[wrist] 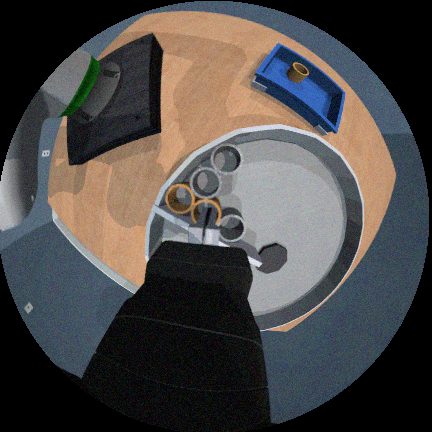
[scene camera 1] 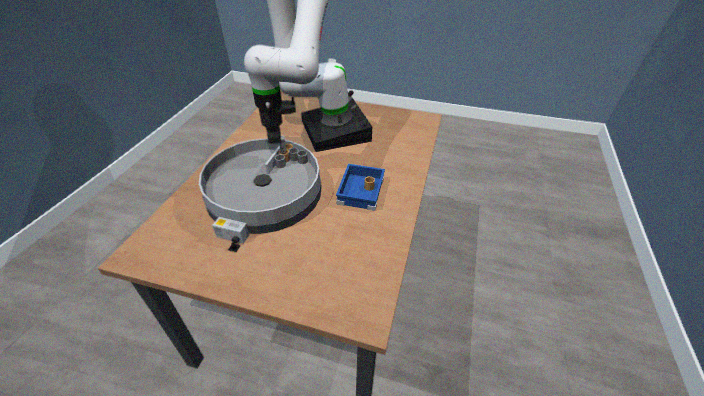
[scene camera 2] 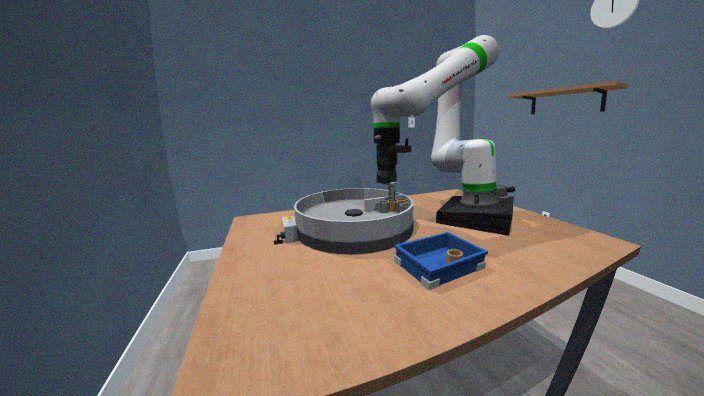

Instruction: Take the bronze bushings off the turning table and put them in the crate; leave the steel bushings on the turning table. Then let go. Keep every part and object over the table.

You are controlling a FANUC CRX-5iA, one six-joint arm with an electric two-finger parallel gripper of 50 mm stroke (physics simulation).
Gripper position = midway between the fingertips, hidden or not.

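Observation:
The gripper [scene camera 2: 391, 199] is visible, and it appears in the wrist view [wrist: 209, 215] too. The scene also has a blue crate [wrist: 317, 98].

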